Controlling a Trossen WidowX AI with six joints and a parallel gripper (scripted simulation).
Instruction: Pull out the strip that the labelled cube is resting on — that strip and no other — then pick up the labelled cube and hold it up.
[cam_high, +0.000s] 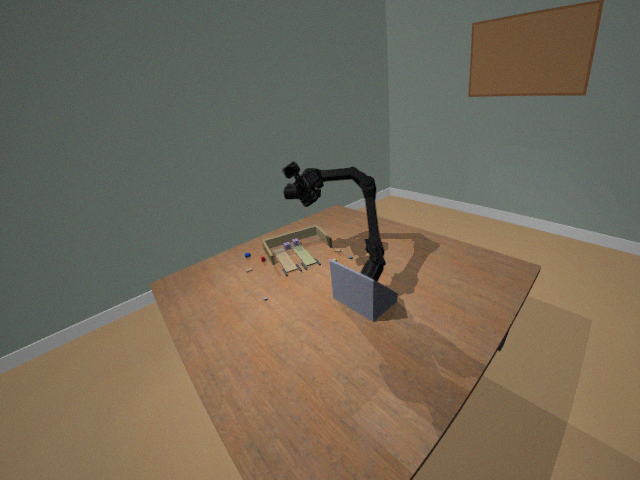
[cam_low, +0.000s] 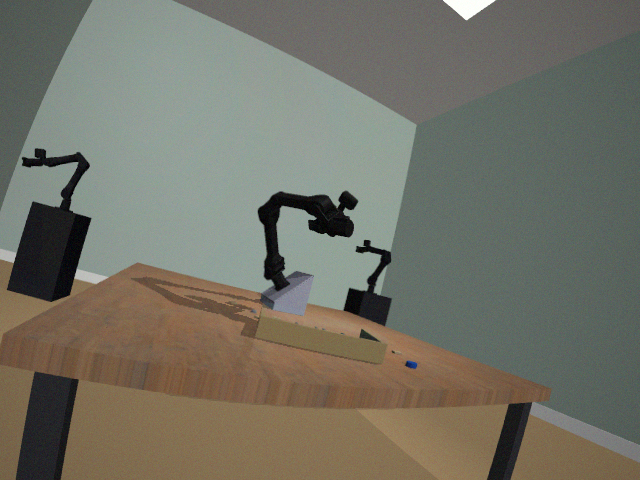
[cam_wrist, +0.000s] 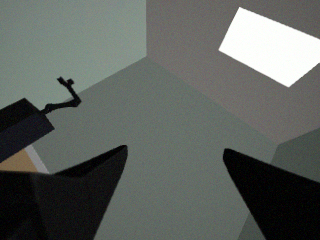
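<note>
My gripper tip is 50 mm short of the small tan block, 180 mm to the left of it and 460 mm above it. From my gripper tip the other things lie so: red piece (300 mm ahead, 70 mm to the left, 450 mm below); small blue piece (410 mm ahead, 110 mm to the left, 450 mm below).
</note>
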